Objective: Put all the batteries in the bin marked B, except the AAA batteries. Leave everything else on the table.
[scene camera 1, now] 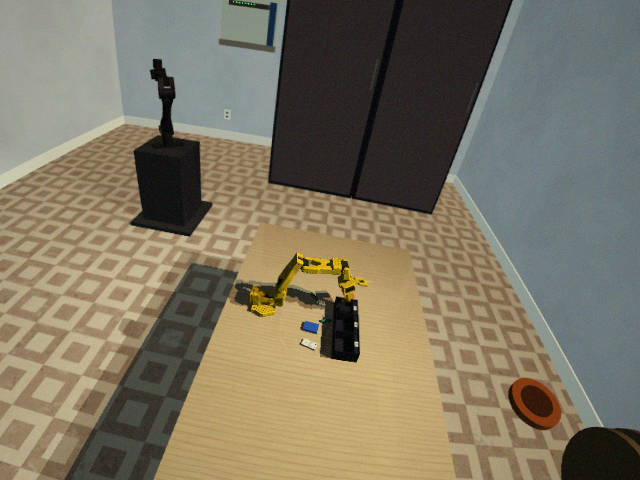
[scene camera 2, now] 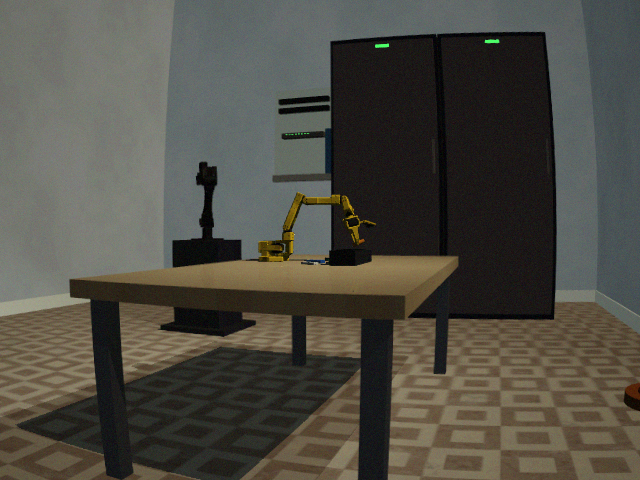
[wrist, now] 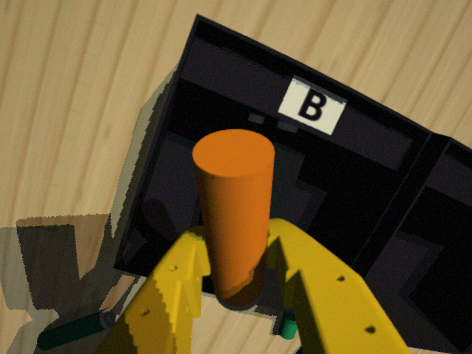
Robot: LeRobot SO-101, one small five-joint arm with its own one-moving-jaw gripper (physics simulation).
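Where they show: hand at its tool point: (scene camera 1: 346, 297) (scene camera 2: 356, 243) (wrist: 208, 243); arm's base at its link origin: (scene camera 1: 269, 306) (scene camera 2: 279, 261).
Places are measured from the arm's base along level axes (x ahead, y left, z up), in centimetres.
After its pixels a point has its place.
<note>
My gripper (scene camera 1: 349, 296) (scene camera 2: 358, 242) (wrist: 237, 245) @[x 27.0, y 5.3, z 6.2 cm] is shut on an orange cylindrical battery (wrist: 234, 200) @[x 28.9, y 5.7, z 7.8 cm], its jaws pressing on both sides. The battery is held above bin B, whose white label (wrist: 312, 106) @[x 31.0, y 3.5, z 3.5 cm] shows in the wrist view. Inside bin B, a dark block with two small grey terminals (wrist: 287, 126) @[x 30.1, y 3.4, z 2.0 cm] shows faintly; the orange battery partly hides it. A slim green battery (wrist: 72, 330) @[x 16.2, y 8.8, z 0.9 cm] lies on the table left of the bin in the wrist view. The end of another slim green battery (wrist: 288, 327) @[x 20.1, y -2.3, z 1.0 cm] (scene camera 1: 325, 320) @[x 20.7, y -2.6, z 0.9 cm] shows beside the black bin row (scene camera 1: 345, 356) @[x 28.1, y -17.6, z 2.4 cm] (scene camera 2: 350, 257) @[x 30.9, y -17.5, z 2.6 cm].
A blue block (scene camera 1: 310, 326) @[x 15.7, y -6.6, z 1.0 cm] and a white domino (scene camera 1: 308, 344) @[x 15.8, y -14.1, z 0.7 cm] lie on the table (scene camera 1: 310, 413) @[x 19.1, y -37.2, z 0.0 cm] (scene camera 2: 248, 281) @[x 23.6, y -75.8, z 0.0 cm] on the arm-base side of the bins. A divider (wrist: 400, 200) @[x 29.5, y -0.8, z 4.1 cm] separates bin B from the neighbouring compartment. The bin walls stand up around the compartments.
</note>
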